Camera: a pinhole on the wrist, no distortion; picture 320 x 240 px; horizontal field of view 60.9 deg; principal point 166.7 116.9 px. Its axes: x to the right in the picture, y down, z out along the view. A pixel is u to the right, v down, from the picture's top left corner.
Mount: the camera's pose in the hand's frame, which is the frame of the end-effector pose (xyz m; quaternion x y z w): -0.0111 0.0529 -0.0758 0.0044 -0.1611 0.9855 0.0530
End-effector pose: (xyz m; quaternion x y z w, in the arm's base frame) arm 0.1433 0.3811 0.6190 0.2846 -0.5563 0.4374 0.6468
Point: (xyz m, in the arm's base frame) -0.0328 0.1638 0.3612
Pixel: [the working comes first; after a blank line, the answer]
In the camera's frame: 0.3017 -0.0924 0.2646

outside the picture
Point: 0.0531 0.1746 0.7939
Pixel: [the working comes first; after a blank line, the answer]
In the camera's frame: -0.1289 -0.0363 0.3427

64 88
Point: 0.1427 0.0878 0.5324
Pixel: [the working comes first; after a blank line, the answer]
In the camera's frame: 0.1348 0.0834 0.3489

272 182
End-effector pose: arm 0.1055 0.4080 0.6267 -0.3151 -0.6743 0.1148 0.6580
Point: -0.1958 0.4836 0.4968
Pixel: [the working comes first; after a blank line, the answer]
In the camera's frame: 0.0802 -0.1162 0.3794

224 34
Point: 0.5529 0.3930 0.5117
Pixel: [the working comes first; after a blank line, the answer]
In the camera's frame: 0.0659 -0.0004 -0.3658

behind the camera
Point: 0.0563 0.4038 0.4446
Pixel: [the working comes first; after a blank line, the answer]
In the camera's frame: 0.1492 -0.0619 0.1246

outside the picture
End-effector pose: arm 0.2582 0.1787 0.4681 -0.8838 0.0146 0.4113 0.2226
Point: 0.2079 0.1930 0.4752
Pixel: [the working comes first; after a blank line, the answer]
In the camera's frame: 0.0219 0.0212 0.1266

214 162
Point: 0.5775 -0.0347 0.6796
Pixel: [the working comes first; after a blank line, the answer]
In the camera's frame: -0.0434 0.1182 -0.3388

behind the camera
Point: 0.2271 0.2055 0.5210
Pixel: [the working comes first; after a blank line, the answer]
In the camera's frame: 0.0365 0.0650 0.1044

outside the picture
